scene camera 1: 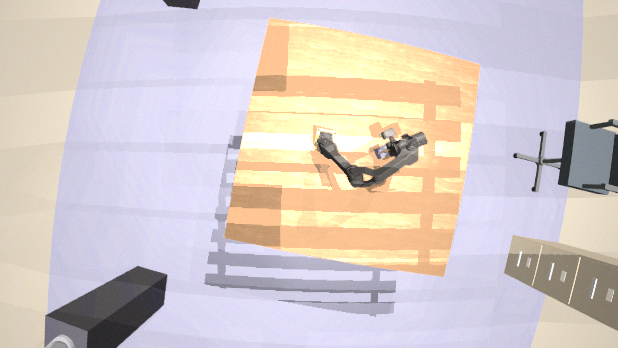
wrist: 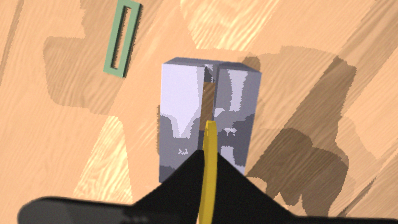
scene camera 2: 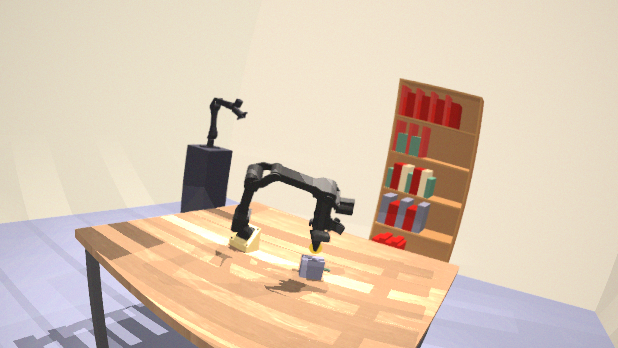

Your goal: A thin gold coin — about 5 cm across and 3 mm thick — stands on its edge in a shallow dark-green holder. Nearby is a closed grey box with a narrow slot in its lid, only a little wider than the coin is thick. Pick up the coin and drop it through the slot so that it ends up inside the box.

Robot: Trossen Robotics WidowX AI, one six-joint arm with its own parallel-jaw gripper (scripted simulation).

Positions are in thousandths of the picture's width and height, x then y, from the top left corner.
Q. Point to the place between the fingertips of my gripper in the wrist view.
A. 516, 708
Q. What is my gripper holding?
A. A gold coin.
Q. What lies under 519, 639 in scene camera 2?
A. My gripper.
